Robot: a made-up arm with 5 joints.
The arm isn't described. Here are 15 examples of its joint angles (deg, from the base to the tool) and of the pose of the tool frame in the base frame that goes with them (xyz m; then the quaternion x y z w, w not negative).
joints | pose
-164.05 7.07 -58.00 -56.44 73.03 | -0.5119 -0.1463 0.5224 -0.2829 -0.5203 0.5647 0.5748
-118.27 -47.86 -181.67 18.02 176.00 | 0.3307 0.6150 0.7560 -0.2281 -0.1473 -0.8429 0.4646
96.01 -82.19 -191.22 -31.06 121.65 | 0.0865 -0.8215 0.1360 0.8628 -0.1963 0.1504 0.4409
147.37 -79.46 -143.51 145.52 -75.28 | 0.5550 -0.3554 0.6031 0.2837 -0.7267 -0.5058 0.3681
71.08 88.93 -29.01 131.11 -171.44 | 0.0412 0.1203 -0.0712 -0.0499 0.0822 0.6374 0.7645
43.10 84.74 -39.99 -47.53 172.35 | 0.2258 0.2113 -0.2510 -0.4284 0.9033 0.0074 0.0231
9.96 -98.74 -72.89 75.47 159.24 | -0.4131 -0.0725 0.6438 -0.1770 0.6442 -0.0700 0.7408
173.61 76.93 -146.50 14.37 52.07 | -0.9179 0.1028 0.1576 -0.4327 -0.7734 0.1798 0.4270
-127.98 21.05 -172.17 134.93 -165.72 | -0.2576 -0.3299 0.8863 0.9368 0.3202 -0.1179 0.0770
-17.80 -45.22 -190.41 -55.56 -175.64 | -0.6282 0.2017 0.6225 -0.1586 -0.8097 -0.0661 0.5612
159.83 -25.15 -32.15 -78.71 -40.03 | -0.2392 0.0879 0.5839 0.0646 -0.3689 -0.4650 0.8022
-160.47 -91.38 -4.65 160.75 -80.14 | 0.1200 0.0426 0.3002 -0.6455 0.5448 -0.2701 0.4621
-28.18 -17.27 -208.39 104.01 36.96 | -0.3060 0.1639 0.9212 -0.4108 0.2624 -0.8706 0.0668
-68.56 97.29 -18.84 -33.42 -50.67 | 0.0268 -0.0683 -0.2027 -0.9125 0.1436 0.1937 0.3303
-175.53 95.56 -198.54 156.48 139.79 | -0.7553 -0.0590 0.1364 0.8260 0.3394 0.4284 0.1381
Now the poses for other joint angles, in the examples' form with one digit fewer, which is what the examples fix.
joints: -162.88 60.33 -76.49 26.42 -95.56
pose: -0.628 -0.193 -0.082 -0.829 0.552 -0.057 0.069
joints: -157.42 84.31 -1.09 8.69 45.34
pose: -0.019 -0.008 -0.036 0.137 0.682 0.402 0.596
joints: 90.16 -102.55 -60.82 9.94 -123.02
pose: 0.001 -0.447 0.639 -0.066 0.220 0.933 0.275
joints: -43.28 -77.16 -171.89 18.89 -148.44
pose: -0.645 0.607 0.423 -0.258 -0.337 -0.092 0.901
